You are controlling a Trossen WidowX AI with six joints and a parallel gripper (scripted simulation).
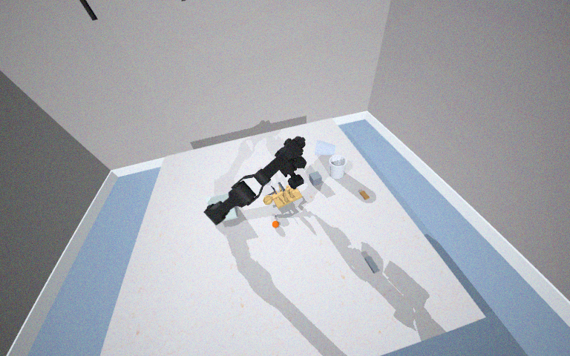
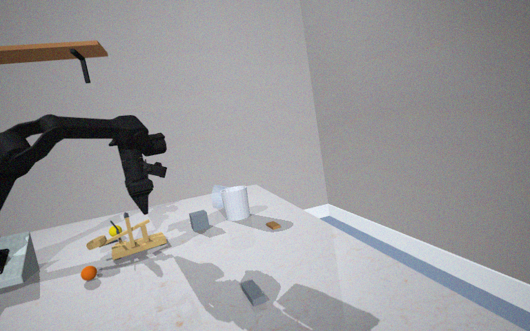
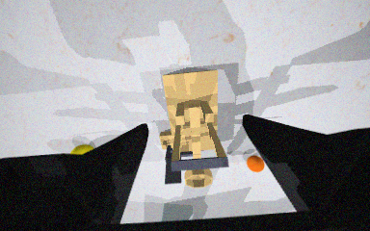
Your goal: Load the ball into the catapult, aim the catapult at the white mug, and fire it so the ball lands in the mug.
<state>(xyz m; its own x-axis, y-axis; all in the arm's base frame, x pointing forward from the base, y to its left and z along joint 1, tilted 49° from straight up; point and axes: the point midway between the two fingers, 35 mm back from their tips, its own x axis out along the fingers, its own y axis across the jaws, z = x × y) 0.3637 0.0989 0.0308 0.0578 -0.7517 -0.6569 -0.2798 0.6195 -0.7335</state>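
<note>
My gripper tip is 16 cm to the left of the orange ball, 11 cm past it and 9 cm above it. Also, from my gripper tip: wooden catapult: 7 cm behind, 5 cm below, 1 cm to the right; yellow ball: 18 cm to the left, 15 cm behind, 8 cm below; grey cube: 14 cm ahead, 8 cm below, 6 cm to the left.
</note>
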